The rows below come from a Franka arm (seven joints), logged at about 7 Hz.
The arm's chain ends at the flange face. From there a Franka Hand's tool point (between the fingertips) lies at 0.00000 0.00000 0.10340 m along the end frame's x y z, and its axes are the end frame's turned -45 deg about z.
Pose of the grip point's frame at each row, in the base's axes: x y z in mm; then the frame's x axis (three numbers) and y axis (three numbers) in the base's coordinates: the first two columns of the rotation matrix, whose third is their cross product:
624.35 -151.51 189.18 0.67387 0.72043 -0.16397 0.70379 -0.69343 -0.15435
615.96 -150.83 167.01 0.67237 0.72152 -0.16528 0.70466 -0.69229 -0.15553
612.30 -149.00 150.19 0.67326 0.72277 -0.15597 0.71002 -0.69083 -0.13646
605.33 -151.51 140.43 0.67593 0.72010 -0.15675 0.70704 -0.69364 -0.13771
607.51 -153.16 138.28 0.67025 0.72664 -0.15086 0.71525 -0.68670 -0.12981
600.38 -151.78 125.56 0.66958 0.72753 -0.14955 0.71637 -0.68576 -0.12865
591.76 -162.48 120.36 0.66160 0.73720 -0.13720 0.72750 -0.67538 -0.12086
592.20 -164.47 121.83 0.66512 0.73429 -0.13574 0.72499 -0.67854 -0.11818
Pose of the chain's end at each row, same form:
647.60 -150.33 289.92 0.97415 0.01909 -0.22509 0.02116 -0.99975 0.00680
639.39 -149.60 267.71 0.97371 0.02067 -0.22685 0.02283 -0.99971 0.00689
633.64 -147.05 251.35 0.97813 0.02258 -0.20678 0.02599 -0.99957 0.01380
626.83 -149.68 241.55 0.97791 0.01871 -0.20821 0.02200 -0.99967 0.01346
627.98 -151.00 239.61 0.97970 0.02824 -0.19846 0.03182 -0.99938 0.01488
620.66 -149.61 226.93 0.98001 0.02954 -0.19672 0.03309 -0.99935 0.01478
610.55 -160.43 222.02 0.98224 0.04371 -0.18248 0.04660 -0.99884 0.01155
610.70 -162.42 223.54 0.98296 0.03942 -0.17955 0.04233 -0.99902 0.01242

